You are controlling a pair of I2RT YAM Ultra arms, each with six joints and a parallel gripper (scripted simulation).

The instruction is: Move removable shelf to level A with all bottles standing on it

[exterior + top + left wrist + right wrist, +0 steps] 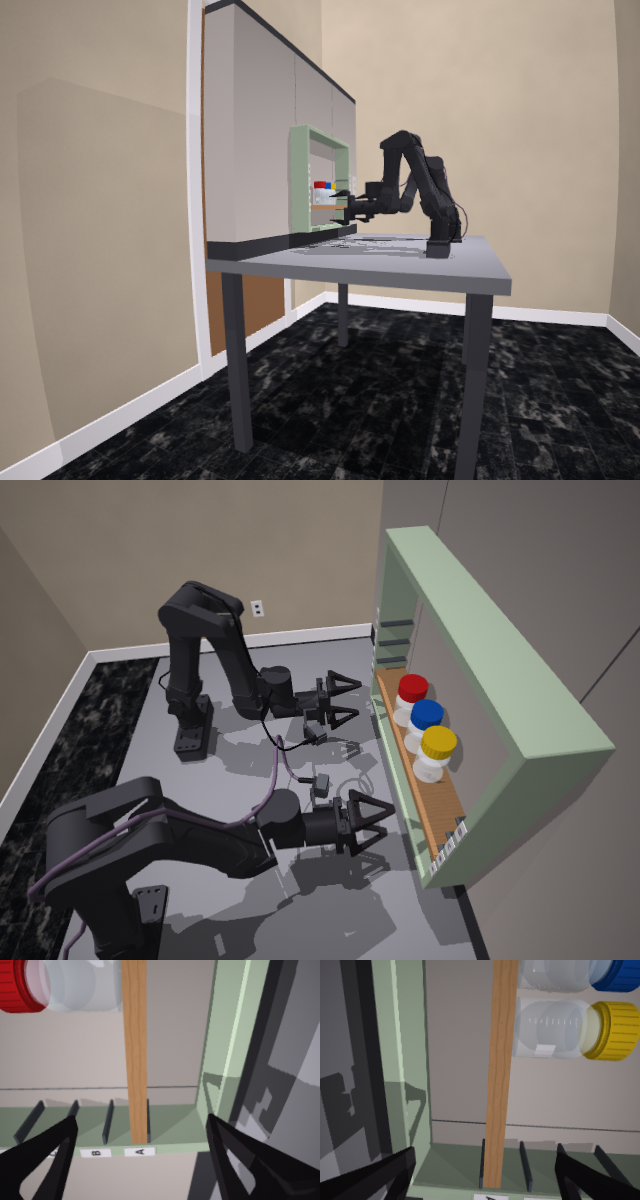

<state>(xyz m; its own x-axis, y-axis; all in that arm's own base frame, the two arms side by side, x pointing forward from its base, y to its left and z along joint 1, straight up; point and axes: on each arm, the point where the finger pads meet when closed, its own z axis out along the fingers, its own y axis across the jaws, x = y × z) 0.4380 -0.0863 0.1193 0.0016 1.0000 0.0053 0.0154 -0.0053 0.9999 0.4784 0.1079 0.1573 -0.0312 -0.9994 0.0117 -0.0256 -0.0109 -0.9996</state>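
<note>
My right gripper is now 9 cm to the right of the yellow-capped bottle, 9 cm short of it and 6 cm below it. The rest, counted from my right hand: green wall rack 16 cm to the left, 12 cm above, 8 cm ahead; blue-capped bottle 15 cm to the left, 9 cm ahead, 6 cm above; wooden shelf 16 cm to the left, 9 cm ahead, 1 cm above.
Now: the rack slot 90 mm to the left of my left hand, 70 mm ahead of it and 50 mm above it. Also, from my left hand: blue-capped bottle 150 mm to the right, 110 mm ahead, 60 mm above; then wooden shelf 140 mm to the right, 110 mm ahead; then red-capped bottle 100 mm ahead, 80 mm to the right, 60 mm above.
</note>
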